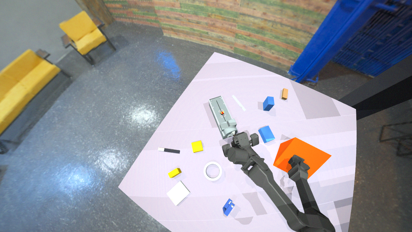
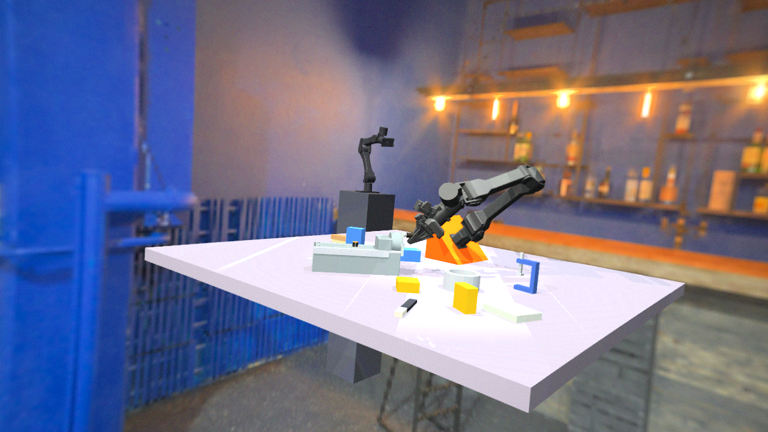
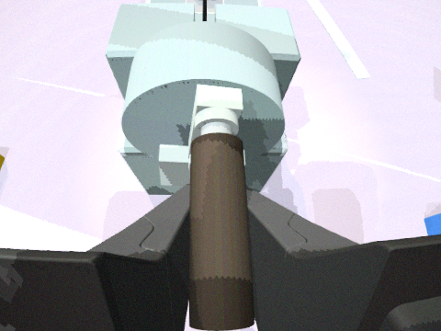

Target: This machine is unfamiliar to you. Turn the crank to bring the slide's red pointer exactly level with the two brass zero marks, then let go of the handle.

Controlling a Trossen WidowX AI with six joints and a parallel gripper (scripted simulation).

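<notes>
My gripper tip is now 20 mm below the brown crank handle, 10 mm to the right of it and 10 mm past it. Also, from my gripper tip: metal strip: 270 mm to the right, 90 mm below, 70 mm ahead; blue clamp: 330 mm to the left, 140 mm behind, 40 mm below; red pointer: 130 mm ahead, 100 mm to the right, 10 mm below.
</notes>
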